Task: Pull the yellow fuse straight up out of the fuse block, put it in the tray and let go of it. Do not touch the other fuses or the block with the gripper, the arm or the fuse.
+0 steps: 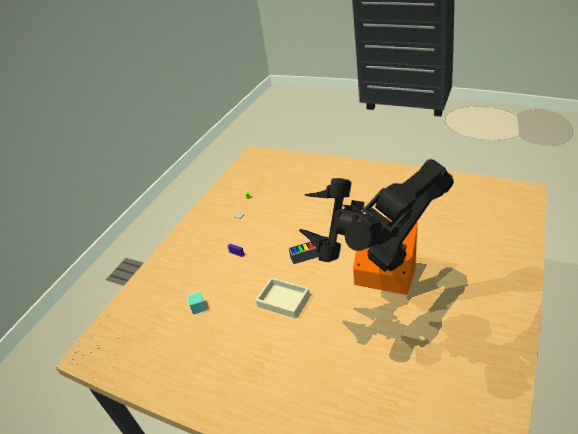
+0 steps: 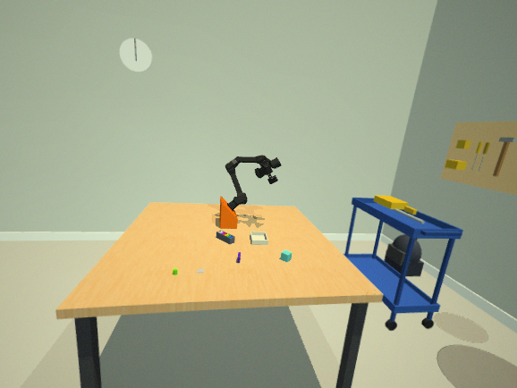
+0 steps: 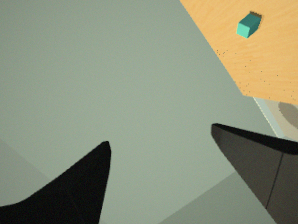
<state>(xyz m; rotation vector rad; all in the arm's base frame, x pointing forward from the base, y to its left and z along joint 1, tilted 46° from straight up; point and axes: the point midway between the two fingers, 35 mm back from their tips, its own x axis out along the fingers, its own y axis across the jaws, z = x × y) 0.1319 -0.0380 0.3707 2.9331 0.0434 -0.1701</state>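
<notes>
Right now my gripper tip is 39 cm above the yellow fuse, 26 cm to the left of it and 16 cm short of it. The rest, counted from my gripper tip: tray (41 cm below, 14 cm ahead, 5 cm to the right).
</notes>
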